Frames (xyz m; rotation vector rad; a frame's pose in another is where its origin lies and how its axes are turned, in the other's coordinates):
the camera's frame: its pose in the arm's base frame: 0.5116 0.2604 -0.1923 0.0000 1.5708 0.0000
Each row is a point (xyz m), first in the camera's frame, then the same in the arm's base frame.
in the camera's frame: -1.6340 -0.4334 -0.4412
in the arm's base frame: 0.0704 -0.1730 1.4417
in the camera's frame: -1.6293 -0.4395 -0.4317
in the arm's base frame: 0.0799 -0.1791 1.4370
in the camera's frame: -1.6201 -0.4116 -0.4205
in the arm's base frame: 0.0911 -0.1512 1.4278
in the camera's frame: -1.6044 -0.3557 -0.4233
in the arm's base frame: 0.0883 -0.0953 1.4121
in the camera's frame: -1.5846 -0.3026 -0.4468
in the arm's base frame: 0.0648 -0.0422 1.3923
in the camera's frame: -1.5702 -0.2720 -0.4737
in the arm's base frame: 0.0379 -0.0116 1.3779
